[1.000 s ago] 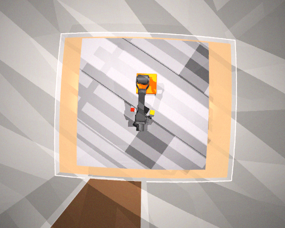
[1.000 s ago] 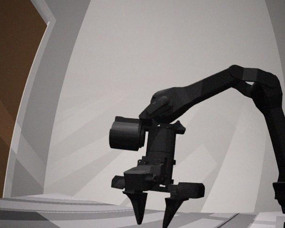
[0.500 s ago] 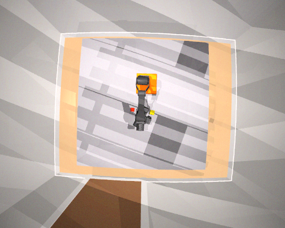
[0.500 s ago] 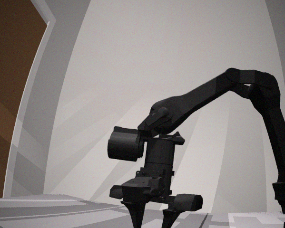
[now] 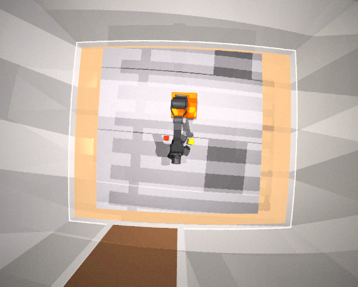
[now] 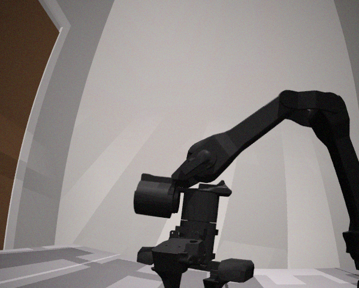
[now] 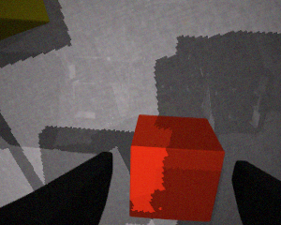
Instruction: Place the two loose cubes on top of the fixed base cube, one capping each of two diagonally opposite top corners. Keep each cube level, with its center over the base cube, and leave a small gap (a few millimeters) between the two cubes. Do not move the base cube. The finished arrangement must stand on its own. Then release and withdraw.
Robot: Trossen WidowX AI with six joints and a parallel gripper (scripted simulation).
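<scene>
Now: the yellow base cube 40 mm behind my gripper tip and 100 mm to the left of it.
</scene>
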